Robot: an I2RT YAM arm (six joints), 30 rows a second.
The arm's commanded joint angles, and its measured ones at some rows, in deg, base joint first. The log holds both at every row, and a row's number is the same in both.
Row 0, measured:
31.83 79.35 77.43 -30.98 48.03 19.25
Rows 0 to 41, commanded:
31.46 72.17 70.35 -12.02 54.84 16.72
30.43 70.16 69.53 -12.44 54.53 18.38
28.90 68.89 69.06 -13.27 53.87 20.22
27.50 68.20 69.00 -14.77 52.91 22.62
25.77 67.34 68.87 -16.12 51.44 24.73
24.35 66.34 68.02 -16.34 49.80 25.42
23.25 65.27 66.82 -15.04 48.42 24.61
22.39 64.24 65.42 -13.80 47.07 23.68
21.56 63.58 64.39 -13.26 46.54 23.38
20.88 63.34 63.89 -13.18 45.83 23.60
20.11 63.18 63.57 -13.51 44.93 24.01
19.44 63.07 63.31 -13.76 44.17 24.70
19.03 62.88 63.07 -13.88 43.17 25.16
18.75 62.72 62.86 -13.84 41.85 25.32
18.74 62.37 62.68 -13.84 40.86 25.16
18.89 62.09 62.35 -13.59 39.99 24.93
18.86 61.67 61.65 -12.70 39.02 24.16
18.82 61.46 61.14 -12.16 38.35 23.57
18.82 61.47 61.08 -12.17 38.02 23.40
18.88 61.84 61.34 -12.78 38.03 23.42
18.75 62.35 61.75 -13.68 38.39 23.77
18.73 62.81 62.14 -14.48 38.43 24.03
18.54 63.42 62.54 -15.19 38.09 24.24
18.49 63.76 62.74 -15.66 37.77 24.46
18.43 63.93 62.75 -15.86 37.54 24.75
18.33 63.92 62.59 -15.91 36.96 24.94
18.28 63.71 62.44 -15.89 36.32 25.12
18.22 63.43 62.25 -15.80 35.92 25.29
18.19 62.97 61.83 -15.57 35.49 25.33
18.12 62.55 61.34 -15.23 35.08 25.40
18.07 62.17 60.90 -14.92 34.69 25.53
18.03 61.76 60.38 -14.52 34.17 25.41
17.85 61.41 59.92 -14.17 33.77 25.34
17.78 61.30 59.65 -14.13 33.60 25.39
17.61 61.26 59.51 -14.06 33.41 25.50
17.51 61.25 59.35 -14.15 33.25 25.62
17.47 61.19 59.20 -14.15 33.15 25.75
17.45 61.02 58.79 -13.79 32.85 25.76
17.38 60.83 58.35 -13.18 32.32 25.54
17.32 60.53 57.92 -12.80 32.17 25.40
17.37 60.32 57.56 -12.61 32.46 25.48
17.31 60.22 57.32 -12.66 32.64 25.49
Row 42, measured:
17.37 60.75 57.84 -15.03 32.95 25.43
